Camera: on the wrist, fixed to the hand. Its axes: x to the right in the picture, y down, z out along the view.
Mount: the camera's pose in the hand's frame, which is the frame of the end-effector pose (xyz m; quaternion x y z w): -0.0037 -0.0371 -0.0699 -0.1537 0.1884 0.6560 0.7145
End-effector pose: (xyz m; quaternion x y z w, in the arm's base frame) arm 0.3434 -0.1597 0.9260 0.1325 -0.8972 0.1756 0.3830
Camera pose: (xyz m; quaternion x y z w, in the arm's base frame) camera 0.4045 -0.1637 0.9763 -0.5858 -0.6828 0.2638 0.3479
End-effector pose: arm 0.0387 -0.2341 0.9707 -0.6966 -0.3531 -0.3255 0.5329
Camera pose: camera 0.0002 -0.2958 1.0020 -0.7500 0.3551 -0.0685 0.5538
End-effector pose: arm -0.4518 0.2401 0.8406 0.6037 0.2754 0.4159 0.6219
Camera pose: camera -0.5058 0.2762 0.7953 0.4381 -0.1460 0.8612 0.2124
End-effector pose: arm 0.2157 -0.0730 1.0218 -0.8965 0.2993 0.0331 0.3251
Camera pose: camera 0.2239 -0.0906 1.0986 -0.5004 0.8581 0.1140 0.0164
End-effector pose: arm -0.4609 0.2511 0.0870 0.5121 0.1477 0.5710 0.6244
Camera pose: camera -0.4950 0.2874 0.0253 0.2592 -0.2005 0.9368 0.1224
